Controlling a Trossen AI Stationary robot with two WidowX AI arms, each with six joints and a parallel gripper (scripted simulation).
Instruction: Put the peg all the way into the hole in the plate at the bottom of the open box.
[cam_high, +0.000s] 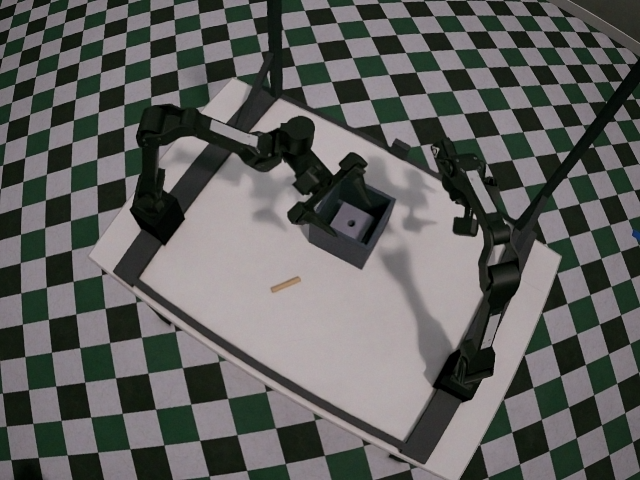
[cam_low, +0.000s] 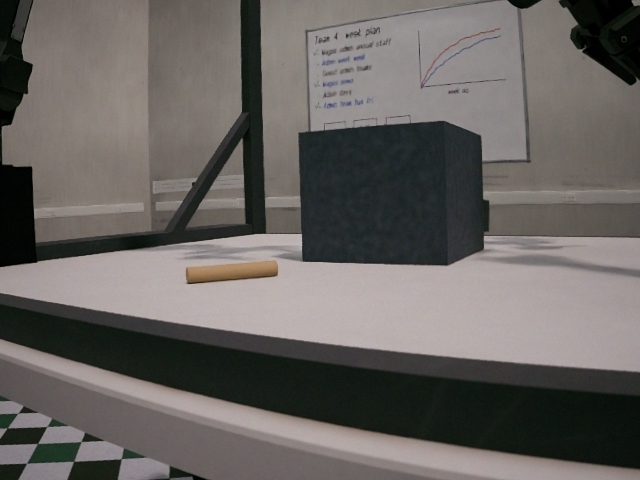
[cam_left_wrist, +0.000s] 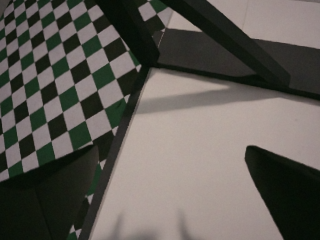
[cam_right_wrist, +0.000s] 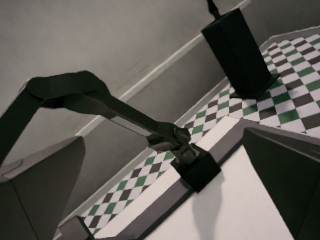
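Now: the tan peg 370 mm below my right hand, 90 mm ahead of it and 80 mm to the right of it. Round my right hand: dark border strip (360 mm below, 310 mm ahead, 30 mm to the right); then pale plate (330 mm below, 130 mm behind, 10 mm to the right).
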